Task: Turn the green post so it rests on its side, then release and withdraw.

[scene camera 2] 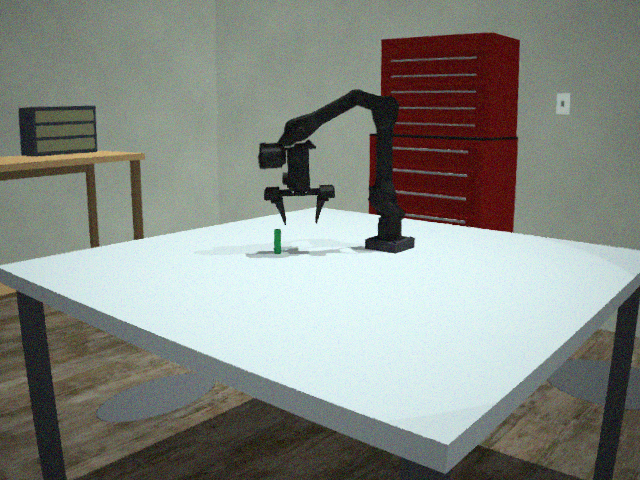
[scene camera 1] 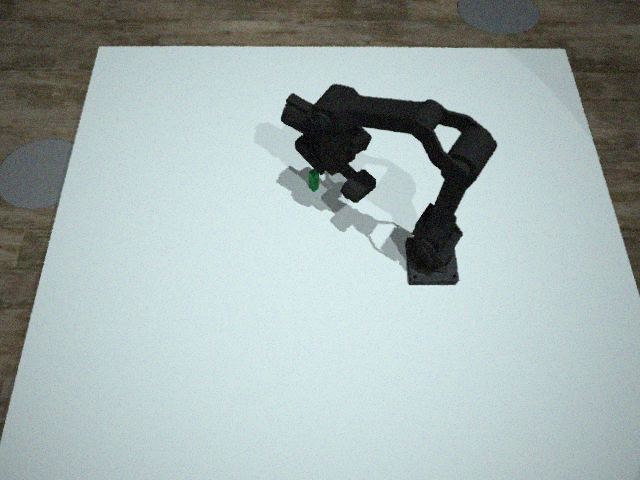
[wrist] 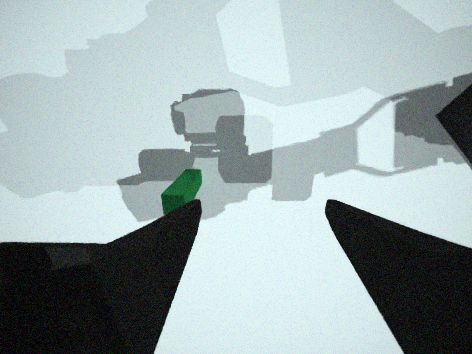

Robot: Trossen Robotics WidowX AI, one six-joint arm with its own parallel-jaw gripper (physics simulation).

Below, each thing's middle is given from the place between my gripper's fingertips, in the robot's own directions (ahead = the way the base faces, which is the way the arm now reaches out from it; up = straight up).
Labels:
The green post (wrist: 184,189) is 5 cm ahead of my hand, 3 cm to the right of it and 5 cm below it.

